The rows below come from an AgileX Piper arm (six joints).
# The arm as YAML. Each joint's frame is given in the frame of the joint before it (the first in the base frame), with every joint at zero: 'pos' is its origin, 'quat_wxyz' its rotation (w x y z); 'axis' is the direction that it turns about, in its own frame. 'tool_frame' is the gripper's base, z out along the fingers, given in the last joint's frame.
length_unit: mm
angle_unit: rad
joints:
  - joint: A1
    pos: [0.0, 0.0, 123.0]
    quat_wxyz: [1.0, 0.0, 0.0, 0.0]
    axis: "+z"
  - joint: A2
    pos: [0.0, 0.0, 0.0]
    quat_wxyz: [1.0, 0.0, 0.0, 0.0]
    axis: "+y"
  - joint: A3
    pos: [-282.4, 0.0, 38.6]
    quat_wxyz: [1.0, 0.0, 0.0, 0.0]
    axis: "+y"
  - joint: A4
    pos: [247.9, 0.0, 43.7]
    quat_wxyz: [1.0, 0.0, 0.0, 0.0]
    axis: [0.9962, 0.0, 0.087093]
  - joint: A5
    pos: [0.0, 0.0, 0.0]
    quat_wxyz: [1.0, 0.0, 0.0, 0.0]
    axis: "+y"
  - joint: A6
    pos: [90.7, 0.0, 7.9]
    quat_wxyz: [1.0, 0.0, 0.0, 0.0]
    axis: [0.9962, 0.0, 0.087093]
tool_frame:
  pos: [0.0, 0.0, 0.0]
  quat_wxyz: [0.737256, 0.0, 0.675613, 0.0]
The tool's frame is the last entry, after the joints.
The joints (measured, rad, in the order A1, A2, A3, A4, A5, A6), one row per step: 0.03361, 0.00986, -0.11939, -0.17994, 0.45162, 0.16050; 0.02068, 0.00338, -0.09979, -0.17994, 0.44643, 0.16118; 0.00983, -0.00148, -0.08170, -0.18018, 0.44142, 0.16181; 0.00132, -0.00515, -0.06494, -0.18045, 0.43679, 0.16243; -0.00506, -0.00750, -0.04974, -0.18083, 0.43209, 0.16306; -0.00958, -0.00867, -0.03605, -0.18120, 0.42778, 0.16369; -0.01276, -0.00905, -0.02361, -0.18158, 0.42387, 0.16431; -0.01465, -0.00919, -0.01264, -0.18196, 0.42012, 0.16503; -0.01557, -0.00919, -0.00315, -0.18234, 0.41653, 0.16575; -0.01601, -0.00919, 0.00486, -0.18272, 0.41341, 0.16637; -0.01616, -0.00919, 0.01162, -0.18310, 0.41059, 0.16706; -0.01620, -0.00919, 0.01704, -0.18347, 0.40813, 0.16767; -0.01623, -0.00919, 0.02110, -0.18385, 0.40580, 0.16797; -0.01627, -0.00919, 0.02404, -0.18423, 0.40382, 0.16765
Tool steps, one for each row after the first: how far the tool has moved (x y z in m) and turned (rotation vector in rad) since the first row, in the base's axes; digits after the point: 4 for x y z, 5 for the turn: 0.0004, -0.0005, -0.0057, 0.00026, 0.00797, -0.01219; 0.0008, -0.0010, -0.0110, 0.00034, 0.01623, -0.02236; 0.0012, -0.0013, -0.0160, 0.00046, 0.02471, -0.03026; 0.0017, -0.0016, -0.0205, 0.00052, 0.03289, -0.03603; 0.0021, -0.0018, -0.0246, 0.00063, 0.04113, -0.04001; 0.0025, -0.0019, -0.0284, 0.00074, 0.04930, -0.04272; 0.0028, -0.0020, -0.0317, 0.00095, 0.05639, -0.04419; 0.0031, -0.0020, -0.0346, 0.00116, 0.06229, -0.04471; 0.0033, -0.0020, -0.0370, 0.00129, 0.06719, -0.04481; 0.0035, -0.0019, -0.0390, 0.00149, 0.07113, -0.04469; 0.0037, -0.0019, -0.0406, 0.00164, 0.07409, -0.04450; 0.0038, -0.0019, -0.0418, 0.00149, 0.07584, -0.04424; 0.0039, -0.0019, -0.0426, 0.00076, 0.07685, -0.04387
